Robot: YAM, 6 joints.
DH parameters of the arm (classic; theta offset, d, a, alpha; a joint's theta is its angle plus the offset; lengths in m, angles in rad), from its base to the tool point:
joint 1: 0 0.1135 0.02 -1.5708
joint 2: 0 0 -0.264 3.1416
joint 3: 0.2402 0 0.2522 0
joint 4: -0.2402 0 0.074 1.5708
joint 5: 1.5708 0 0 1.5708
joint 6: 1.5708 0.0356 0 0
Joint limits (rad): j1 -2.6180..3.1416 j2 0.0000..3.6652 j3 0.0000..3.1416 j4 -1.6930..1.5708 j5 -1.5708..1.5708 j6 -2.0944..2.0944
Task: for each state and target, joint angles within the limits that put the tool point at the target. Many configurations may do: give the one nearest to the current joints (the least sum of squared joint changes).
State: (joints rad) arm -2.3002 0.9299 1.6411 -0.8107 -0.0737 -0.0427
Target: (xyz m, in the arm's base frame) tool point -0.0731 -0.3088 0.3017
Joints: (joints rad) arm -1.8168 1.5095 1.3286 -0.7900 -0.1210 -0.0427
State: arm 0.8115 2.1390 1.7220 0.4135 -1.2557 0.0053
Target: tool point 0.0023 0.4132 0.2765
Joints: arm 1.4808 1.8436 1.3052 0.3262 -1.3623 0.0053
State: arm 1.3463 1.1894 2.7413 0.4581 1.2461 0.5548
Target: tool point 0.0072 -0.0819 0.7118
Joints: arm 1.2722 1.3484 2.7477 0.3984 1.0554 0.5548
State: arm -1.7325 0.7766 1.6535 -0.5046 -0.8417 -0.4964
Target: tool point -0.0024 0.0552 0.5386
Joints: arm -1.1877 0.5249 1.5988 -0.5871 -0.5435 -0.4964
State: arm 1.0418 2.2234 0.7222 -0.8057 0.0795 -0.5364
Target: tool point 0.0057 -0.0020 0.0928
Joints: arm 1.0394 2.2815 0.1338 -1.1526 0.1673 -0.5364
